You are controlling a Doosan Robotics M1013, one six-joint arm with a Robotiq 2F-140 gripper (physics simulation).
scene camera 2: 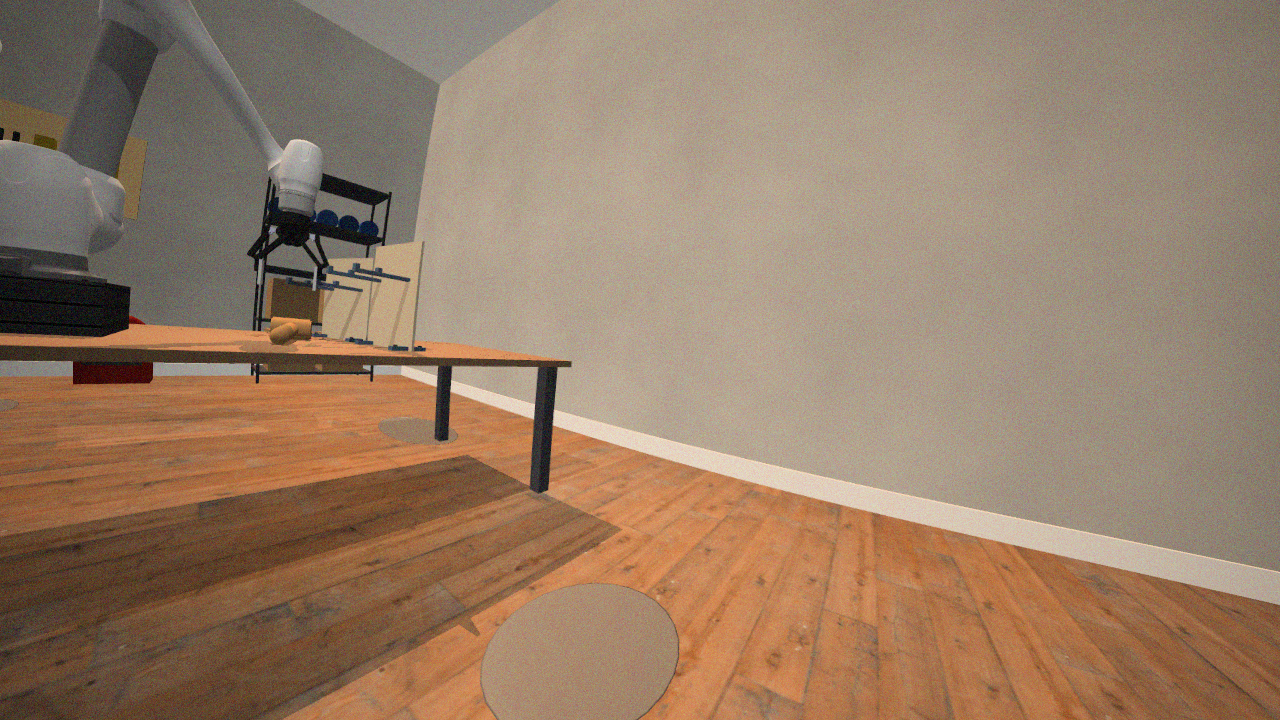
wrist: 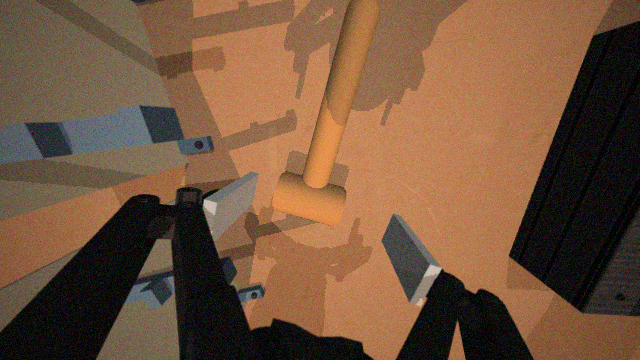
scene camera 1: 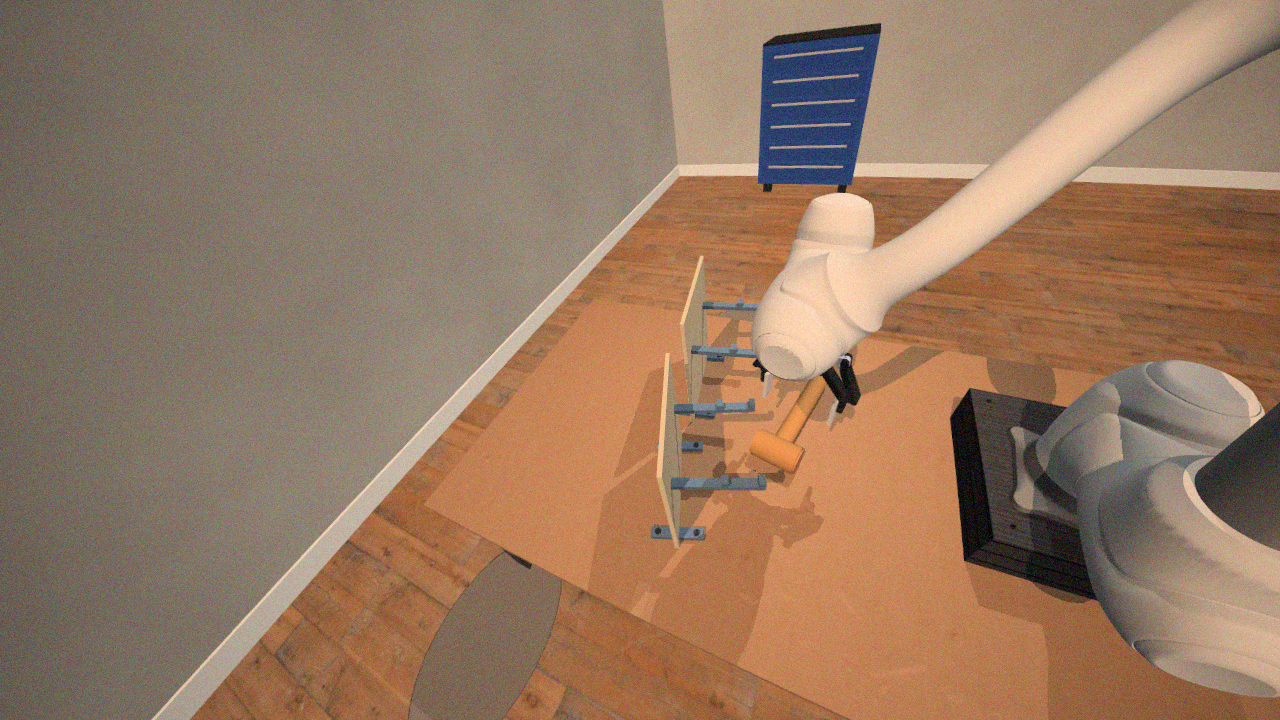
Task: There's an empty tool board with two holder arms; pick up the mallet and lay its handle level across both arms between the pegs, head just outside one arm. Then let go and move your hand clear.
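The orange mallet lies on the table, its handle pointing away from scene camera 1. My gripper is wide open and empty, pointing down above the mallet. In the wrist view its fingers stand on either side of the head. Two upright boards stand beside the mallet: a near board and a far board. The near board has two blue pegged arms; the far board has two as well. All four arms are bare.
The black robot base block is on the other side of the mallet from the boards. All stand on the orange-brown table. A blue cabinet and a black shelf rack are farther back.
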